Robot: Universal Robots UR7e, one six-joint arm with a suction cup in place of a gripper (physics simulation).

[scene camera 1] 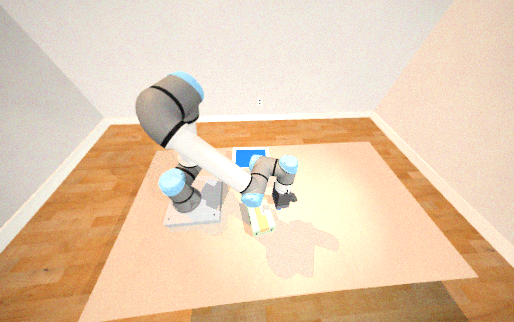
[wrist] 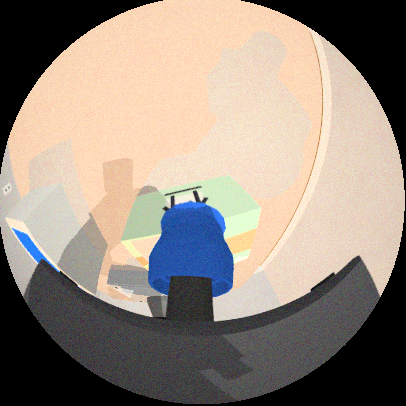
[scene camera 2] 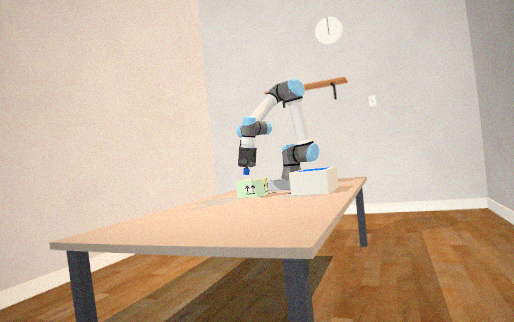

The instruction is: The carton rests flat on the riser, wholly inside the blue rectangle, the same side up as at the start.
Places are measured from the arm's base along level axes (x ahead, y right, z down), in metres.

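Where they show: hand at its tool point: (wrist: 192,229) (scene camera 2: 246,174); arm's base at its link origin: (scene camera 1: 187,200) (wrist: 164,298).
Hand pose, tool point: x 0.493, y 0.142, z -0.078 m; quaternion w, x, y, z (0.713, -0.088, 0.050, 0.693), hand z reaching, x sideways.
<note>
Each offset is from my tool point to the centre of the thing. Level surfaces: height alone.
The carton {dx -0.095, dy +0.007, dz +0.086 m} (scene camera 1: 262,224) (scene camera 2: 242,189) (wrist: 230,192), pale green with a yellow stripe, stands flat on the table, its printed arrows pointing up in the second scene view. My gripper, a blue suction cup (scene camera 1: 279,208) (scene camera 2: 246,171) (wrist: 192,207), hangs a little above the level of its top, towards the arrow side. It is shut and carries nothing. The cup hides part of the arrow print in the wrist view. The white riser {dx -0.098, dy -0.358, dz +0.073 m} (scene camera 2: 310,185) (wrist: 50,215) stands apart from the carton, with the blue rectangle {dx -0.098, dy -0.358, dz +0.013 m} (scene camera 1: 242,157) (scene camera 2: 314,169) (wrist: 27,245) on its top. The arm partly covers the rectangle in the first scene view.
The arm's grey base plate (scene camera 1: 192,217) lies on the table {dz +0.133 m} (scene camera 1: 390,200) (scene camera 2: 215,225), left of the carton in the first scene view. The arm's forearm and wrist reach over the space between the riser and the carton in that view.
</note>
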